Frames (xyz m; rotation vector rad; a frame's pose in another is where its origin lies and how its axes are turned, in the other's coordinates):
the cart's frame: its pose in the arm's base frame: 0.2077 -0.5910 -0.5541 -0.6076 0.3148 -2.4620
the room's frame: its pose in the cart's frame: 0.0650 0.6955 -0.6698 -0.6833 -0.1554 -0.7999
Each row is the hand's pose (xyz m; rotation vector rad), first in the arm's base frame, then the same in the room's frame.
Working: the arm's base frame: its pose in the room's frame: 1.2222 -1.2782 -0.1372 -1.1481 0.8360 -2.4174

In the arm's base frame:
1: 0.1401 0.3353 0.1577 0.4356 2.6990 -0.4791
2: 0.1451 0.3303 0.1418 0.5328 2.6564 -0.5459
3: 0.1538 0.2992 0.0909 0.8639 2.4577 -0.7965
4: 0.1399 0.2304 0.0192 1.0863 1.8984 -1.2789
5: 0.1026 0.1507 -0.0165 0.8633 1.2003 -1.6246
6: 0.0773 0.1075 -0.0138 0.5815 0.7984 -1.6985
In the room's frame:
1: 1.2757 -1.6673 -0.1889 -1.8686 -0.0381 1.6054
2: 1.2599 -1.6603 -0.1907 -1.8306 0.0661 1.6416
3: 1.2131 -1.6223 -0.1914 -1.6498 0.4416 1.7461
4: 1.1620 -1.5359 -0.1918 -1.0455 0.8432 1.8791
5: 1.1532 -1.4420 -0.1809 -0.2316 0.8464 1.9397
6: 1.1688 -1.3965 -0.1670 0.2561 0.6708 1.9233

